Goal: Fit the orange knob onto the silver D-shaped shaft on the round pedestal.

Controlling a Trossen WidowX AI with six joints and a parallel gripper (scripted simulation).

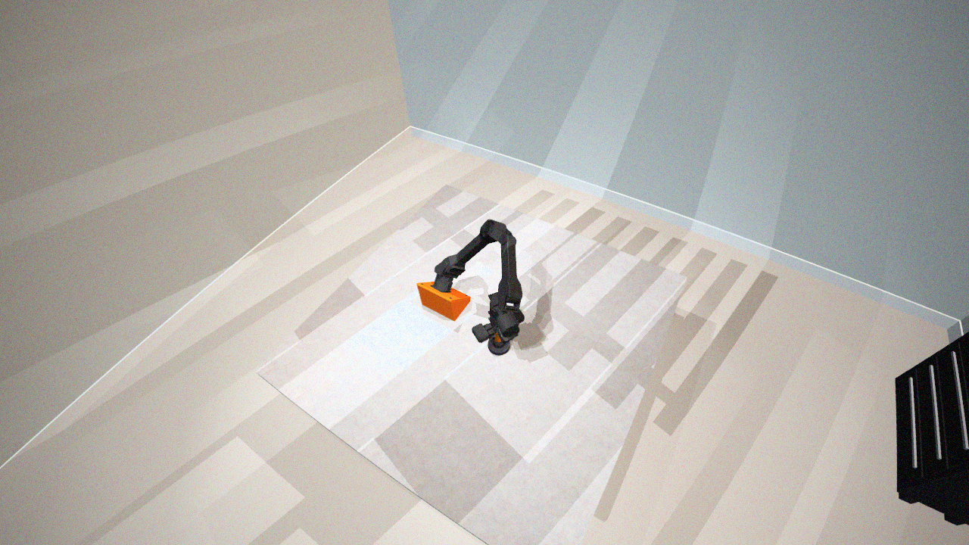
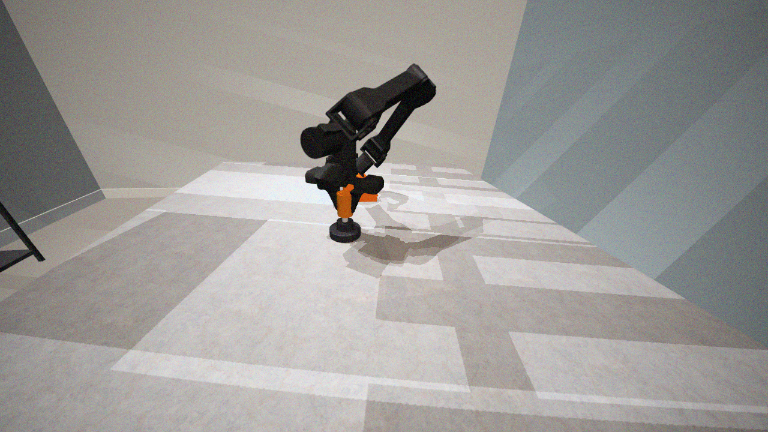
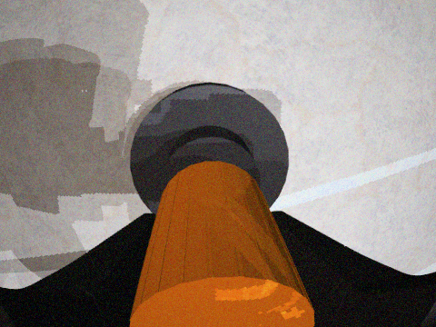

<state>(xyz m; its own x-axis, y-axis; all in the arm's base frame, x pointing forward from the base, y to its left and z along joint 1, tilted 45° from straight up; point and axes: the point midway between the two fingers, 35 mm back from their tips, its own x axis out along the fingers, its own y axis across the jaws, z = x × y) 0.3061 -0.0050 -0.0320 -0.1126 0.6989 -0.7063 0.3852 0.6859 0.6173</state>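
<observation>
My gripper tip is 3 cm below the orange knob. The rest, counted from my gripper tip: round dark pedestal (4 cm below).
</observation>
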